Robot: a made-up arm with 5 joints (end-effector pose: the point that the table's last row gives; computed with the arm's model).
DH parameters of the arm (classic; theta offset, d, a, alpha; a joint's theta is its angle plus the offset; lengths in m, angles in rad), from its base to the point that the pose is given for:
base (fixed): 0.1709 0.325 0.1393 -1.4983
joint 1: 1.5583 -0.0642 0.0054 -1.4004
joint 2: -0.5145 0 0.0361 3.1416
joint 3: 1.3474 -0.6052 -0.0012 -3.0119
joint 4: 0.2 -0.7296 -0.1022 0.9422
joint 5: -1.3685 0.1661 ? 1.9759
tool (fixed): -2.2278 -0.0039 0 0
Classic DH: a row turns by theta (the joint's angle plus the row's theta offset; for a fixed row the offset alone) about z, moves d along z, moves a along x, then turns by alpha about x.
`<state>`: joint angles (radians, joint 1 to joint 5).
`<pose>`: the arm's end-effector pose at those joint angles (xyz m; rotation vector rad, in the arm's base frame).
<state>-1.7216 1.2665 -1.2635 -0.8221 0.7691</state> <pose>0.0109 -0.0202 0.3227 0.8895 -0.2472 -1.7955</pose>
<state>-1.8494 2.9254 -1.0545 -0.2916 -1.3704</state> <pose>0.1937 -0.0067 0.3772 0.6891 -2.3859 -1.3257</pose>
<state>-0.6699 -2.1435 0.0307 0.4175 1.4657</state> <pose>0.2226 -0.0581 0.2914 0.7223 0.5265 1.1167</pose>
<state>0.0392 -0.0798 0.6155 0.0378 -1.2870</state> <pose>0.1809 -0.0982 0.2740 -2.0735 -1.5144 0.4267</pose>
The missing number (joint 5, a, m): -0.0208
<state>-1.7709 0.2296 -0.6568 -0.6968 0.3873</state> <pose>0.1450 -0.1743 0.2943 1.1873 0.0887 0.0089</pose>
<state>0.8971 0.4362 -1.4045 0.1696 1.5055</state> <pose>0.1906 0.0514 0.3001 -2.8787 0.6138 -0.7152</pose>
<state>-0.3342 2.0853 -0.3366 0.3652 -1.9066</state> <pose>0.2082 -0.0071 0.2917 0.9575 -0.7165 -0.6713</pose>
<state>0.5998 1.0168 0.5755 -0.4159 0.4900</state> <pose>0.1683 -0.1903 0.3140 0.2336 2.1953 -0.9955</pose>
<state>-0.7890 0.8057 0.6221 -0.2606 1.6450</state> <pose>0.1890 -0.1860 0.3134 -0.2403 0.6094 -0.3878</pose>
